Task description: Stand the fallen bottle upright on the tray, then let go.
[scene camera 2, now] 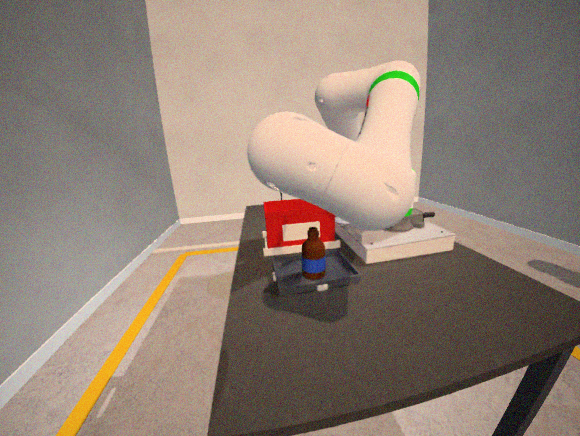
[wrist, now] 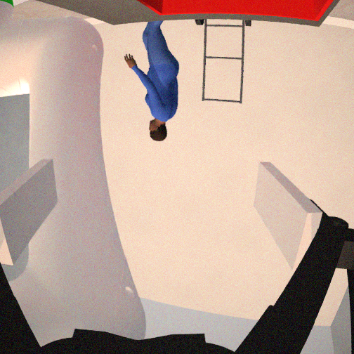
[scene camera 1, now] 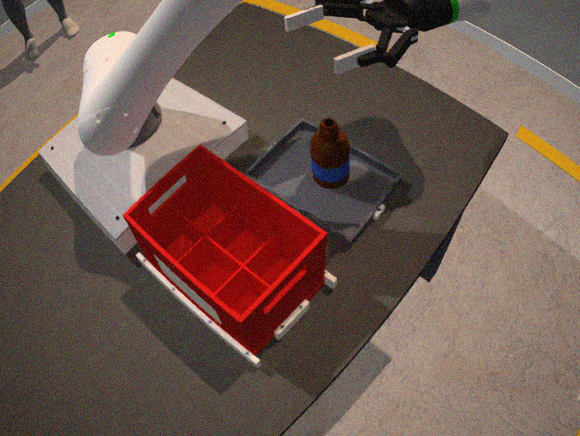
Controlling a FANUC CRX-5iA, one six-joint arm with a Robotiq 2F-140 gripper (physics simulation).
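Frame: origin at the arm's base, x down, y ahead, z right, level; metres.
Where they show: gripper, between the fingertips: (scene camera 1: 308, 43); arm's base, origin of its link: (scene camera 2: 395, 225).
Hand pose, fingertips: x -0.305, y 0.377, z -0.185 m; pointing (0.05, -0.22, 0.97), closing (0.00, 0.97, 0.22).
Note:
Each offset is from my fingertips to the top centre of the thing.
A brown bottle @(dx +0.207, dy +0.008, dz -0.043 m) (scene camera 1: 330, 155) (scene camera 2: 313, 256) with a blue label stands upright on the grey tray @(dx +0.344, dy +0.009, dz -0.028 m) (scene camera 1: 372, 164) (scene camera 2: 345, 260), inside its low rim. The bottle does not show in the wrist view. My gripper (scene camera 1: 320, 42) (wrist: 154, 182) is open, its two pale finger pads wide apart with nothing between them. In the first scene view it is at the top, above and apart from the bottle. It does not show in the second scene view, where the arm (scene camera 2: 325, 165) fills the middle.
A red crate @(dx +0.194, dy +0.039, dz +0.236 m) (scene camera 1: 280, 207) (scene camera 2: 275, 222) (wrist: 240, 7) with compartments stands next to the tray, with white strips along its base. The arm's white base plate (scene camera 1: 100, 195) (scene camera 2: 410, 250) is beside them. A person in blue (wrist: 162, 85) stands in the background, near a dark metal frame (wrist: 204, 75).

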